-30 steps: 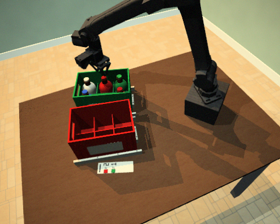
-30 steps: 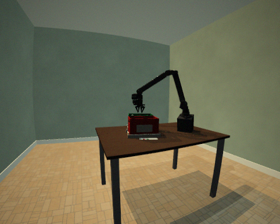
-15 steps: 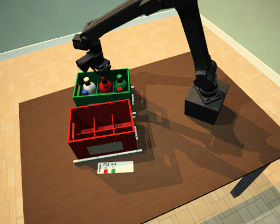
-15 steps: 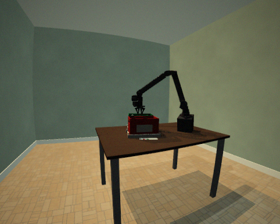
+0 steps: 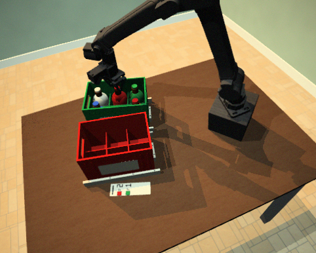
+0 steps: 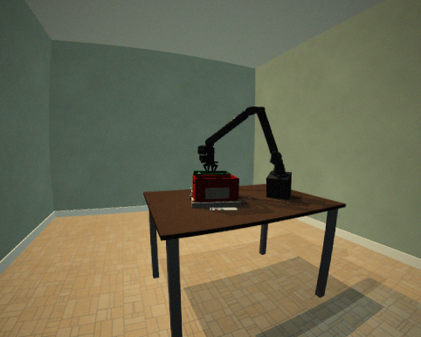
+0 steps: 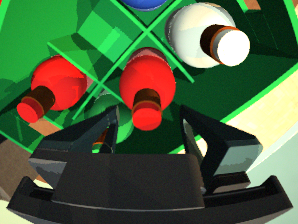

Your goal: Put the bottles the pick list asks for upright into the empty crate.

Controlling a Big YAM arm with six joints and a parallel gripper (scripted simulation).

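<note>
Right now the red bottle is 8 cm below my hand and 1 cm behind it. From my hand the other things lie so: white bottle 8 cm below, 8 cm ahead, 2 cm to the right; green bottle 8 cm below, 8 cm behind, 2 cm to the left; green crate 8 cm below, 4 cm to the left, 1 cm ahead.
</note>
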